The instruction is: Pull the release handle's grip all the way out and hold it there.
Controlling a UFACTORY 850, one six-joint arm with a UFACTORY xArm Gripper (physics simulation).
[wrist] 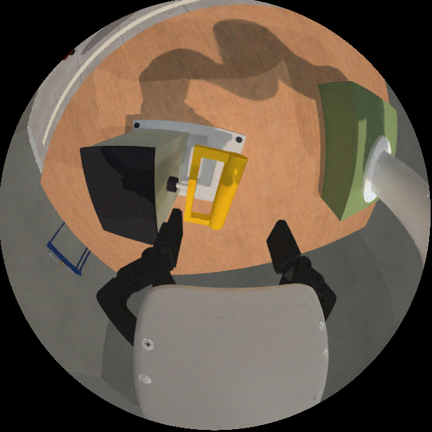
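The yellow release handle is a rectangular frame with a thick round grip bar on its right side, left of the middle in the wrist view. A short pale rod with a black collar joins its left bar to a box-shaped housing with a dark top and grey-green side. The housing stands on a light grey base plate with dark bolts. My gripper is open with nothing between its fingers. The left fingertip shows close to the housing's lower right corner, the right one lies well right of the grip. The height between fingertips and handle is hard to tell.
A green block stands at the right on the wooden table, with a white round flange and the pale arm link on it. Dark arm shadows fall across the table's far part. A blue frame stands on the floor at the left.
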